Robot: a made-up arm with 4 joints. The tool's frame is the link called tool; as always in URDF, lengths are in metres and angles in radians. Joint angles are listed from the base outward. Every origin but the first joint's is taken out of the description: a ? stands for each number. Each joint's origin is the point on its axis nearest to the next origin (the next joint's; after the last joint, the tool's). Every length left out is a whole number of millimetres.
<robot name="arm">
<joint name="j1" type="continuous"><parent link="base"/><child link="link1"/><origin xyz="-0.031 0.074 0.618" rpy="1.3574 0.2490 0.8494"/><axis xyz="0 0 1"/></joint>
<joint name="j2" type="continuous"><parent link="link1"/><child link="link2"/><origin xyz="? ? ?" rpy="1.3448 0.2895 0.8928"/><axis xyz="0 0 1"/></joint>
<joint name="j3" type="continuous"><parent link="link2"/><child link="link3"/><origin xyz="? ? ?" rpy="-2.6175 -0.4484 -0.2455"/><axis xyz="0 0 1"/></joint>
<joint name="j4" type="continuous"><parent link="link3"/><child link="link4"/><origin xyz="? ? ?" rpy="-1.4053 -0.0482 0.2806"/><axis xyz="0 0 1"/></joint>
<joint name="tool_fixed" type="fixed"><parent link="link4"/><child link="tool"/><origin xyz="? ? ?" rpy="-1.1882 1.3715 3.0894"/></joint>
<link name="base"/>
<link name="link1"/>
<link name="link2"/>
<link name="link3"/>
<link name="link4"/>
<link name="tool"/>
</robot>
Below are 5 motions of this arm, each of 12 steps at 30 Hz.
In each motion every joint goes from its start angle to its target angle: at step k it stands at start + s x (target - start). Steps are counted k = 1, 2, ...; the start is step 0. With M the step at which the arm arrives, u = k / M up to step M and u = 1 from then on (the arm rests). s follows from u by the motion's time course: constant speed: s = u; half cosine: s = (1 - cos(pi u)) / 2; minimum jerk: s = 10 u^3 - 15 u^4 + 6 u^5.
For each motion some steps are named. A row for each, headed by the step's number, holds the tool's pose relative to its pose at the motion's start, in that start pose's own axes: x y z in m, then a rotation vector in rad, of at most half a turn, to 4 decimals.
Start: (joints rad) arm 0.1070 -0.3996 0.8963 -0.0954
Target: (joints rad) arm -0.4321 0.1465 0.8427 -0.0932
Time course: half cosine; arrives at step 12
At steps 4, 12:
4: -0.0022 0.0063 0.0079 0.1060 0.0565 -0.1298
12: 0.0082 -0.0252 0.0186 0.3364 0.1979 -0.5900

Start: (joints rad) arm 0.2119 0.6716 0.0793 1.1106
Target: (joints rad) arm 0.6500 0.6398 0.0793 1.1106
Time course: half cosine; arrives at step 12
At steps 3, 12:
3: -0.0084 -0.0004 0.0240 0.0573 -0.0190 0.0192
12: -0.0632 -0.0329 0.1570 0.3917 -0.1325 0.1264

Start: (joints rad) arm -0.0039 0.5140 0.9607 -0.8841
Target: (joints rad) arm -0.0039 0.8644 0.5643 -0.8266
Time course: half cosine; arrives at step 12
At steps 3, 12:
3: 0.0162 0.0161 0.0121 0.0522 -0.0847 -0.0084
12: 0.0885 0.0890 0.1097 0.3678 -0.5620 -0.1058

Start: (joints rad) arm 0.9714 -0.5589 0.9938 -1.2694
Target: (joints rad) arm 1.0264 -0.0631 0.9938 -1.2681
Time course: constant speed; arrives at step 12
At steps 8, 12:
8: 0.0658 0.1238 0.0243 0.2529 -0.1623 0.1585
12: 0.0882 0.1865 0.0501 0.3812 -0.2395 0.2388

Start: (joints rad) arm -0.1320 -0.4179 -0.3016 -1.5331
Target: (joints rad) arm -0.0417 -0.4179 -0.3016 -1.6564
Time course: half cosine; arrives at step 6
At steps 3, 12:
3: 0.0072 0.0059 -0.0166 0.0951 0.0283 0.0189
12: 0.0139 0.0128 -0.0333 0.1899 0.0581 0.0371

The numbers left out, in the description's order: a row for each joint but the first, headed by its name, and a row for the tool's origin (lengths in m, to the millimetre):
j2: 0.166 -0.168 0.000
j3: 0.069 -0.252 0.000
j4: 0.150 -0.068 0.000
tool: -0.029 -0.012 0.000

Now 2 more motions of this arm.
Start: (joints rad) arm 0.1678 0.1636 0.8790 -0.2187
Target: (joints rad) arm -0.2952 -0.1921 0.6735 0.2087
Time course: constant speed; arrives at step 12
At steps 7, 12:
7: -0.0949 -0.1068 -0.0589 -0.4592 0.1753 -0.1465
12: -0.1841 -0.1696 -0.0741 -0.7789 0.3375 -0.1935

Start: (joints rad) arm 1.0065 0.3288 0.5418 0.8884
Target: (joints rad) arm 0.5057 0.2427 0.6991 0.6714
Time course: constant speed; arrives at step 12
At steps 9, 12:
9: -0.0841 -0.0296 -0.1379 -0.1232 0.2659 0.1505
12: -0.1205 -0.0488 -0.1742 -0.1566 0.3687 0.1942

